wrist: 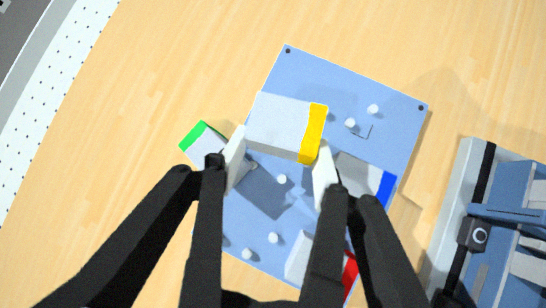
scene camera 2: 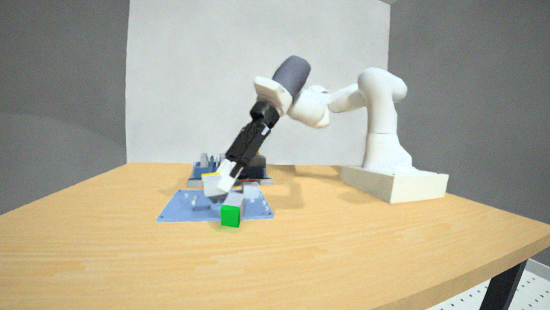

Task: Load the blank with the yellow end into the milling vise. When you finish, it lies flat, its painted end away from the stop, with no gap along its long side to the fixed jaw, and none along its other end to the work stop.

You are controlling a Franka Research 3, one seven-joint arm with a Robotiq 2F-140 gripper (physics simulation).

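Note:
The blank with the yellow end point(scene camera 2: 213, 185) point(wrist: 281, 122) is between the fingertips of my gripper point(scene camera 2: 224, 188) point(wrist: 280, 145). My gripper is shut on it, across its length, with the yellow end at the right finger in the wrist view. The blank is held above the blue board point(scene camera 2: 175, 213) point(wrist: 310, 75) and casts a shadow on it. The milling vise point(scene camera 2: 200, 171) point(wrist: 501, 245) stands behind the board in the scene view and at the right edge of the wrist view, where part of it shows. The blank is apart from the vise.
A green-ended blank point(scene camera 2: 230, 216) point(wrist: 194, 135) lies at the board's edge. A blue-ended blank point(wrist: 386, 187) and a red-ended blank point(scene camera 2: 251, 189) point(wrist: 298, 257) are on the board, among small white pegs point(wrist: 281, 178). The robot base point(scene camera 2: 419, 186) stands at the right.

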